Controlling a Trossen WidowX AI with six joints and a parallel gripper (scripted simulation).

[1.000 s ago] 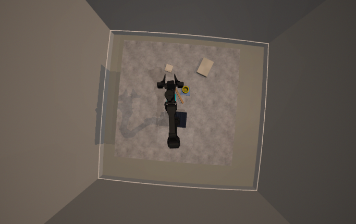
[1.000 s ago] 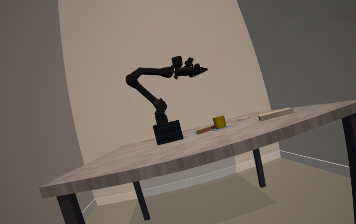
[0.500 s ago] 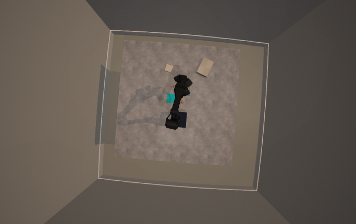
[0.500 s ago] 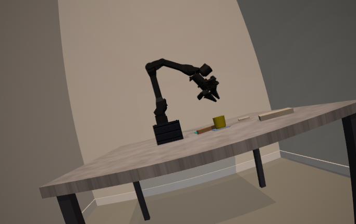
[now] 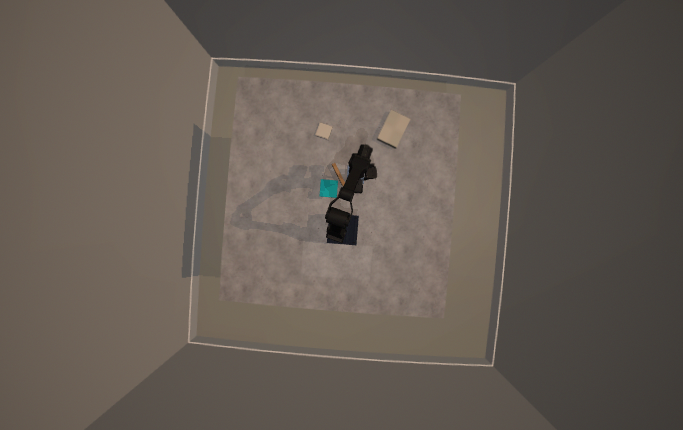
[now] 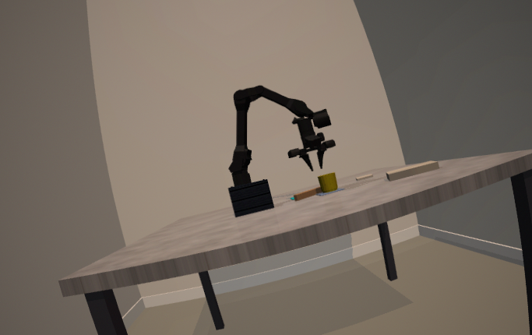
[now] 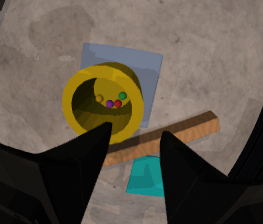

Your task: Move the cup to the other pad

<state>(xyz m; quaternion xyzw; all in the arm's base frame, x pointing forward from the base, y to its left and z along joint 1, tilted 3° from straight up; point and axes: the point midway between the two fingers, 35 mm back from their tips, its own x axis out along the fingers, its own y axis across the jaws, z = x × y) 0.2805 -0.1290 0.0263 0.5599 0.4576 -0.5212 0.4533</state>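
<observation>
My gripper tip is now 11 cm above the blue-grey pad, 3 cm short of it and 1 cm to the left of it. Round my gripper tip: wooden bar: 10 cm below, 7 cm to the left.
</observation>
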